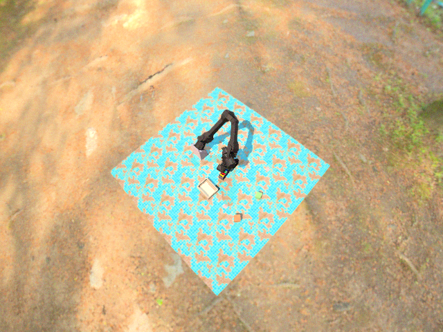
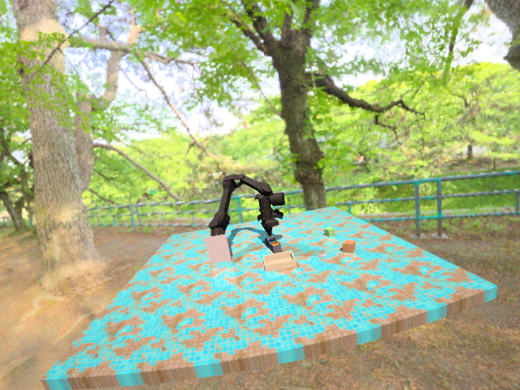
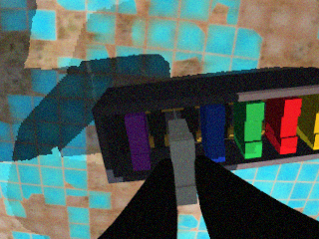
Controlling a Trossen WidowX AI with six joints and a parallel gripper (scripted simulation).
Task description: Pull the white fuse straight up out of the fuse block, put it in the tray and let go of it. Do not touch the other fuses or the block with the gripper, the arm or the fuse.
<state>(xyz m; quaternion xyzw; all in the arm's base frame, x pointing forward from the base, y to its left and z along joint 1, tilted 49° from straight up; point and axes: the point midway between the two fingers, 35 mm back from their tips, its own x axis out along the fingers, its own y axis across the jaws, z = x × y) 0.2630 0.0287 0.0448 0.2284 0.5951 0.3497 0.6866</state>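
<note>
The blue fuse is 4 cm below my gripper tip and 2 cm to the right of it. From my gripper tip the other things lie so: green fuse 4 cm to the right, 4 cm below, 1 cm ahead; then white fuse 1 cm below; then purple fuse 4 cm below, 2 cm to the left.
</note>
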